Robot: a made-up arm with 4 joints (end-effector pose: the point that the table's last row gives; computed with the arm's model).
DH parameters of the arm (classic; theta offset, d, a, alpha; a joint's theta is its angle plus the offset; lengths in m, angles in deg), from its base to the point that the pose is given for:
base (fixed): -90 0.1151 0 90
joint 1: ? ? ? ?
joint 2: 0 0.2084 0.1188 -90
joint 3: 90 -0.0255 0.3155 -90
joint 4: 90 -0.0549 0.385 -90
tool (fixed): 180 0.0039 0 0
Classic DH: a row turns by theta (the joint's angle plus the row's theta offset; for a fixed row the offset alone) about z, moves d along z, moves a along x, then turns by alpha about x.
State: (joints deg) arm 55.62 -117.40 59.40 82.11
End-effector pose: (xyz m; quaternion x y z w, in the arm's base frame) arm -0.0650 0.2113 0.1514 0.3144 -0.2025 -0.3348 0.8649
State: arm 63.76 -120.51 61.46 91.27
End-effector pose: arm -0.0891 0.1934 0.1600 0.2786 -0.1844 -0.2864 0.8980
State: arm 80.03 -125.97 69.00 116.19
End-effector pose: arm -0.1386 0.1486 0.2361 0.1788 -0.0699 -0.1628 0.9678
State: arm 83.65 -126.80 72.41 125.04
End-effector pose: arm -0.1438 0.1378 0.2814 0.1443 -0.0083 -0.1245 0.9816
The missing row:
joint 1: 0 -0.0817 0.0706 -90
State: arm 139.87 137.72 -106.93 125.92
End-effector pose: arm 0.0042 0.0572 -0.1802 0.9335 0.0566 -0.1384 0.3258
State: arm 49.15 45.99 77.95 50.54
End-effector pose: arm -0.0213 -0.1095 0.4732 0.1327 0.6969 0.2551 0.6570
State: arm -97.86 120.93 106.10 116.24
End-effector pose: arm 0.1175 -0.1634 0.2174 0.4822 0.0539 -0.8678 0.1071
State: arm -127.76 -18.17 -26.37 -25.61
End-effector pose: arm -0.3926 0.3479 -0.0143 0.7372 0.0114 -0.2038 0.6441
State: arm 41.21 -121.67 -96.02 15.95
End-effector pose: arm 0.0184 0.5126 0.0445 -0.3418 0.4227 -0.8307 0.1202
